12 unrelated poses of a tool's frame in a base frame.
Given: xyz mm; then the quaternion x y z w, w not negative.
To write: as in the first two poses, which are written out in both.
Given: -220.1, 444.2, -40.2, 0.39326, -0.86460, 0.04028, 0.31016
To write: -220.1, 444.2, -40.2, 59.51, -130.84, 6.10
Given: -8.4, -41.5, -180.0, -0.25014, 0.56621, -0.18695, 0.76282
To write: -8.4, -41.5, -180.0, -31.17, 70.55, -23.30
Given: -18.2, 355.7, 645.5, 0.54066, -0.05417, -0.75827, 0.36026
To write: -18.2, 355.7, 645.5, 79.85, -8.00, -111.98
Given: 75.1, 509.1, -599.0, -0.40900, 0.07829, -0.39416, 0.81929
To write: 75.1, 509.1, -599.0, -49.91, 9.55, -48.10
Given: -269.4, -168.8, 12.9, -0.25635, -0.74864, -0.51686, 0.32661
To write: -269.4, -168.8, 12.9, -38.48, -112.38, -77.58
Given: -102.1, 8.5, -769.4, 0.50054, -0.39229, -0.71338, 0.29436
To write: -102.1, 8.5, -769.4, 76.34, -59.83, -108.80
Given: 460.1, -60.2, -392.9, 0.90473, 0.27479, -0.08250, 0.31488
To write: 460.1, -60.2, -392.9, 136.59, 41.49, -12.46
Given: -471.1, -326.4, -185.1, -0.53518, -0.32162, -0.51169, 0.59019
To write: -471.1, -326.4, -185.1, -71.37, -42.89, -68.24
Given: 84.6, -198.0, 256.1, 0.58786, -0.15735, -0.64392, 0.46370
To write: 84.6, -198.0, 256.1, 82.77, -22.15, -90.66
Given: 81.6, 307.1, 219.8, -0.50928, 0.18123, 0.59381, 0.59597
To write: 81.6, 307.1, 219.8, -67.76, 24.11, 79.00
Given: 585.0, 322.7, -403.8, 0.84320, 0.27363, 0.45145, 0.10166
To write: 585.0, 322.7, -403.8, 142.68, 46.30, 76.39
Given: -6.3, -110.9, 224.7, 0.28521, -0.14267, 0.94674, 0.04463
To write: -6.3, -110.9, 224.7, 49.93, -24.98, 165.73
